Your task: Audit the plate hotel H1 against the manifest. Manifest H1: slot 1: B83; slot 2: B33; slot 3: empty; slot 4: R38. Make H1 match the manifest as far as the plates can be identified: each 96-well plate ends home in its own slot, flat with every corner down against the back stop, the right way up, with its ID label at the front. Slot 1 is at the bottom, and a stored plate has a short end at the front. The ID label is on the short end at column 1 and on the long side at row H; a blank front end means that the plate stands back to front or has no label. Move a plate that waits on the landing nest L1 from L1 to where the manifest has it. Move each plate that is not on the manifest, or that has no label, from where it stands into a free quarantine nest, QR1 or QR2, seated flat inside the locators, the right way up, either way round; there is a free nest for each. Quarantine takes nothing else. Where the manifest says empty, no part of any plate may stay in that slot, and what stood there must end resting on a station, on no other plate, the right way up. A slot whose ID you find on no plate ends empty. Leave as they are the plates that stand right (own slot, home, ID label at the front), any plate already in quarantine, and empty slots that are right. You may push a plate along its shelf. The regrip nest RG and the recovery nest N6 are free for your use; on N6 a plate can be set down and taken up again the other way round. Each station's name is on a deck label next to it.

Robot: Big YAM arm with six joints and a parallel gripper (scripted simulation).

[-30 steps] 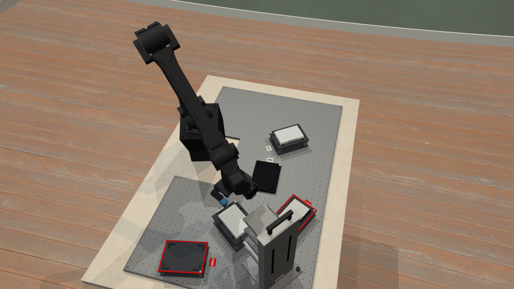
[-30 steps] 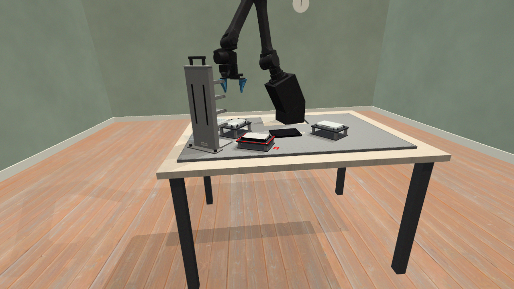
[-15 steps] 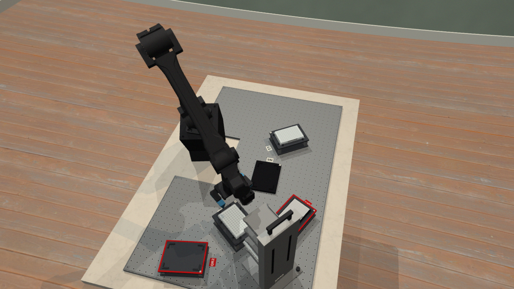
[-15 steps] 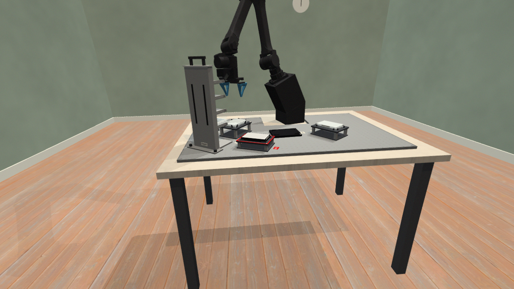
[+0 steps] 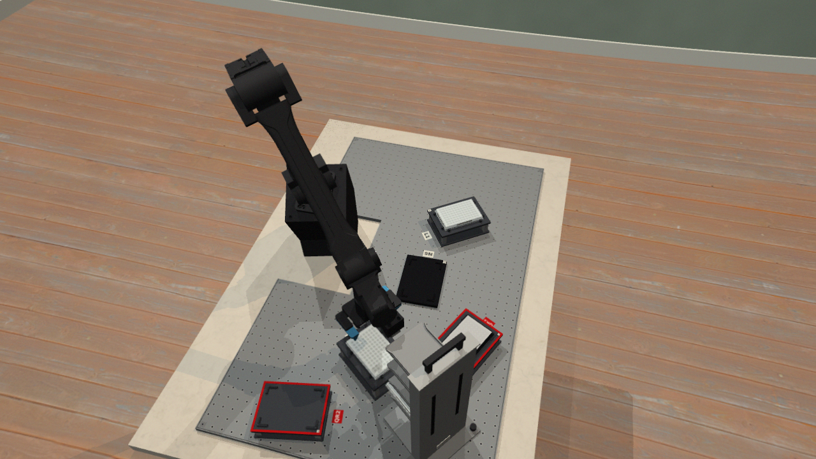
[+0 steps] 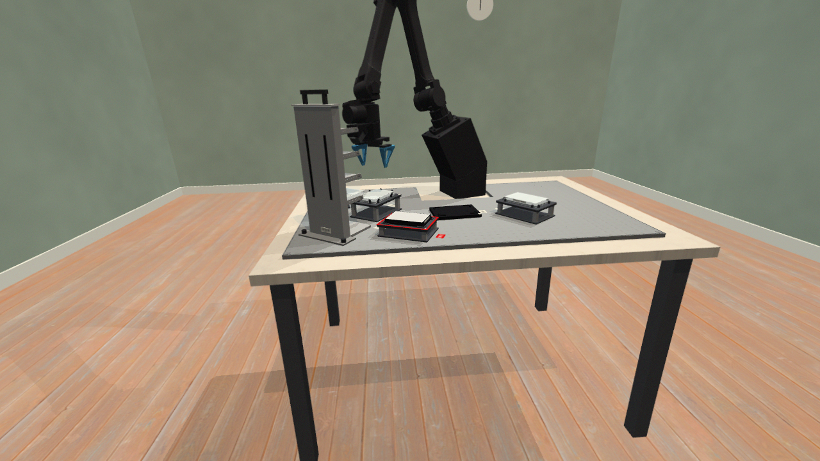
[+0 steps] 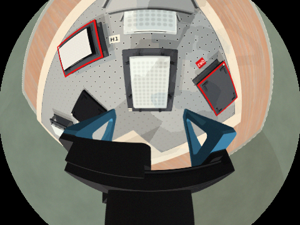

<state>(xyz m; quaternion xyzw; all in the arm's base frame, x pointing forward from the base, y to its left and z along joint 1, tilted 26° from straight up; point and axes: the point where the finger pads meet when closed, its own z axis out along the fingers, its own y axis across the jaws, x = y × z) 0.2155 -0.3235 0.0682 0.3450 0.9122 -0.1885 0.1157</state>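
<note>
Now: hand 130 mm above the regrip nest RG. Also, from my hand: plate hotel H1: 190 mm ahead, 170 mm to the right, 10 mm above; H1 deck label: 160 mm ahead, 10 mm to the right, 180 mm below; red-edged quarantine nest QR2: 170 mm behind, 160 mm to the right, 150 mm below.
</note>
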